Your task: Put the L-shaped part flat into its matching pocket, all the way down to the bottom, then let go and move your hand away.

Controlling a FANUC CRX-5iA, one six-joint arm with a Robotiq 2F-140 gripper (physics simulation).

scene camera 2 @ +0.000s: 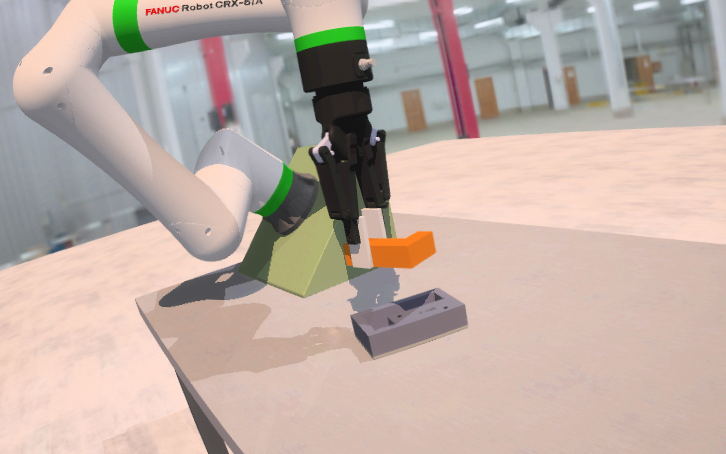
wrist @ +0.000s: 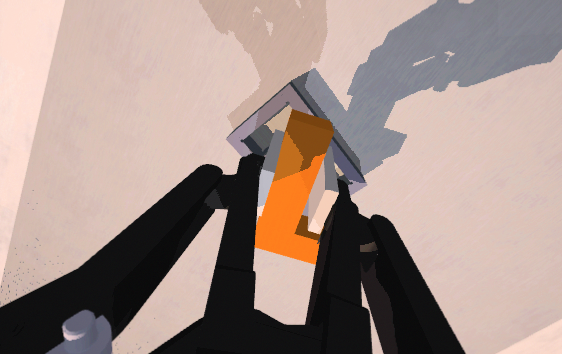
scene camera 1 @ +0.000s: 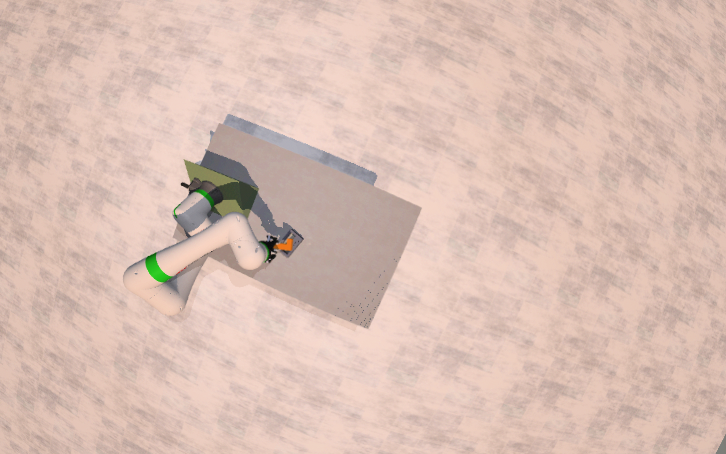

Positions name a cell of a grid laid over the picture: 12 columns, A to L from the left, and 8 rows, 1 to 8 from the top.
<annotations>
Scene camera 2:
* gripper: G5
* orange L-shaped part: G5, held by the gripper
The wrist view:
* gripper: G4
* orange L-shaped part: G6
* grey pocket block: F4
</annotations>
